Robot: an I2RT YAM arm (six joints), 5 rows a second.
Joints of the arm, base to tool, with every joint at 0 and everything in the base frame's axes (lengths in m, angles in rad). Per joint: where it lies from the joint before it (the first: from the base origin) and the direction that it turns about. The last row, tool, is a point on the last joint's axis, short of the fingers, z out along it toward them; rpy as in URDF.
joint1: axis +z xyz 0 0 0.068
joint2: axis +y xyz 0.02 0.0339 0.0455
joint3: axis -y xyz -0.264 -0.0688 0
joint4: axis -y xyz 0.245 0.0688 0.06
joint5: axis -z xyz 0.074 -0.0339 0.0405
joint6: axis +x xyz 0.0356 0 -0.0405
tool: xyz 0 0 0 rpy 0 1.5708 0
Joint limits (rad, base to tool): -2.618..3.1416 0..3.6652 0..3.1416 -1.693..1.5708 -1.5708..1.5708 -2.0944..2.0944
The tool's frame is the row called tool.
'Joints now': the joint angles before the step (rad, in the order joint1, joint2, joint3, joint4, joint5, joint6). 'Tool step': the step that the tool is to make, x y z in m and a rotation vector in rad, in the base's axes. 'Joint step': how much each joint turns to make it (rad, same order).
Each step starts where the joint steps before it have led.
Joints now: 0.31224, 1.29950, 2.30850, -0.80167, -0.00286, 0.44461
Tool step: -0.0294, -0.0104, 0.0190, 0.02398, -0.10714, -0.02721
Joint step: -0.00033, -0.00133, 0.11259, -0.00444, 0.02334, -0.01669
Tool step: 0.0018, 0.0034, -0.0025, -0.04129, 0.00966, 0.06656
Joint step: 0.00048, 0.00214, -0.00404, -0.01594, -0.07395, -0.01475
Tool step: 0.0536, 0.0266, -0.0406, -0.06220, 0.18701, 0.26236
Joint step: -0.00103, -0.00285, -0.24454, 0.05284, -0.25812, 0.05124
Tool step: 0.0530, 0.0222, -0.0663, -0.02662, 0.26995, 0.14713
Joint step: 0.00016, 0.00111, -0.28461, 0.04235, -0.14748, 0.05917
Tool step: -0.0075, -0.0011, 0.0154, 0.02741, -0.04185, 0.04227
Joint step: -0.00065, 0.01172, 0.06610, -0.00174, -0.04412, 0.00951
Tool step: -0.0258, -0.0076, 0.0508, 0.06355, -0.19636, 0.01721
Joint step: 0.00077, 0.04859, 0.23384, 0.02151, -0.01640, 0.00076
